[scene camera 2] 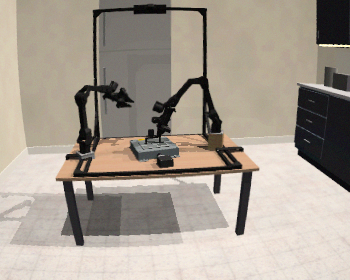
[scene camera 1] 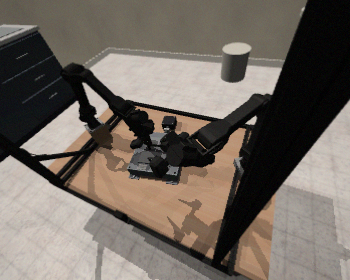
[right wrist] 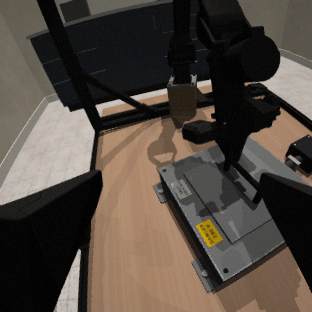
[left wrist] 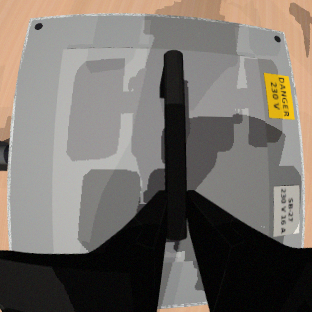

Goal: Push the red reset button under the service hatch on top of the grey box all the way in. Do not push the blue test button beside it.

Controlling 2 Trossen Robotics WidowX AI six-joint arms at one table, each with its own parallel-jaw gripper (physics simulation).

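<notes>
The grey box (scene camera 1: 145, 172) (scene camera 2: 167, 151) (left wrist: 29, 210) (right wrist: 245, 262) sits on the table. Its service hatch (left wrist: 225, 200) (right wrist: 232, 227) looks flat and closed; neither the red nor the blue button shows. My left gripper (scene camera 2: 160, 136) (left wrist: 175, 197) (right wrist: 233, 161) is shut on a black bar (left wrist: 174, 130) (right wrist: 245, 183) and holds it low over the hatch. Whether the bar touches the hatch I cannot tell. The bar crosses the middle of the hatch in the left wrist view. My right gripper (scene camera 2: 132, 103) (right wrist: 181, 179) is open and empty, well above the table.
A small black box (scene camera 1: 169, 121) (scene camera 2: 165, 160) (right wrist: 301, 151) stands beside the grey box. A brown block (scene camera 1: 102, 136) (scene camera 2: 215, 141) (right wrist: 182, 102) is at the left arm's base. Black rails (scene camera 2: 150, 172) and upright posts frame the table (scene camera 2: 110, 162). Shadows cover much of the hatch.
</notes>
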